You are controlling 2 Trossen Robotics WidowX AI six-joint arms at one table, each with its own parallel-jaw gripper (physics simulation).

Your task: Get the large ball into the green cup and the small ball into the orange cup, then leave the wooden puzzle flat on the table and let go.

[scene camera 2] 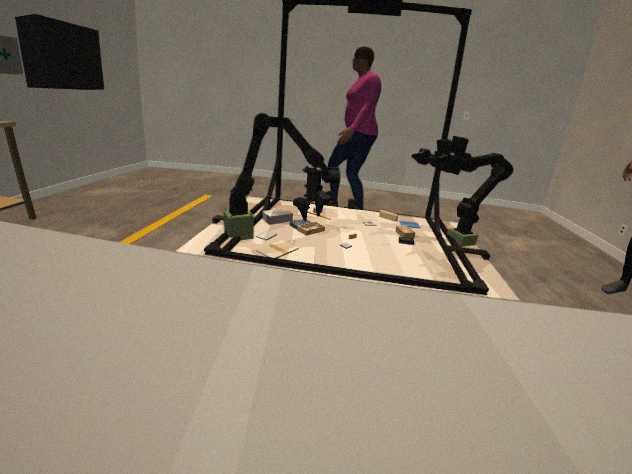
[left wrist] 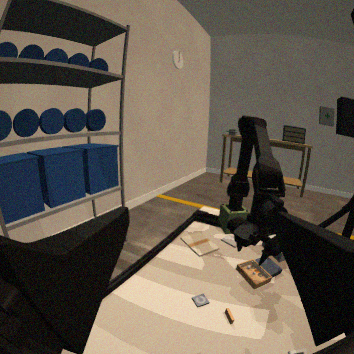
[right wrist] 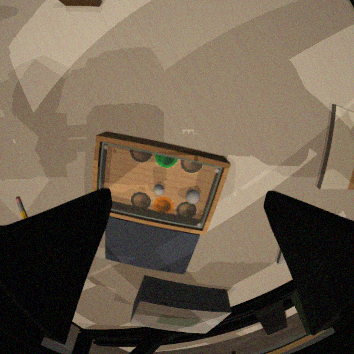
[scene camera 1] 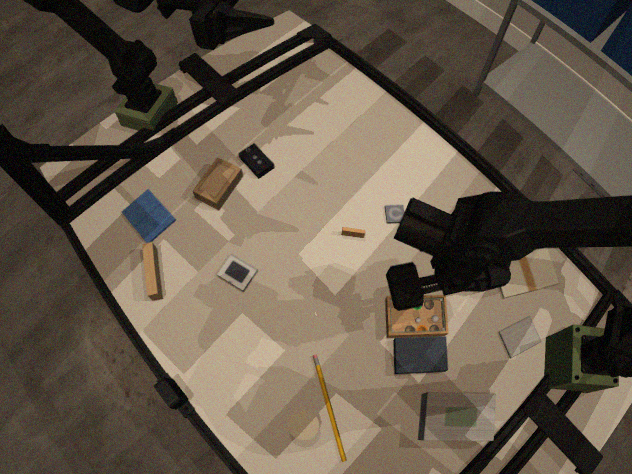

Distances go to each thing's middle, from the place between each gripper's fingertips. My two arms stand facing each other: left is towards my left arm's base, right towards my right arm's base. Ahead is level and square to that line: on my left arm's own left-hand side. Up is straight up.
Right now my left hand is 160 mm past the wooden puzzle [scene camera 1: 429, 320], 370 mm to the left of it and 370 mm above it. Also, from my left hand: dark blue block [scene camera 1: 413, 355] 210 mm behind, 410 mm to the right, 370 mm below.
Now: right hand 6 cm above the wooden puzzle and 3 cm past it. Round my right hand: dark blue block (9 cm behind, 6 cm below, 4 cm to the right).
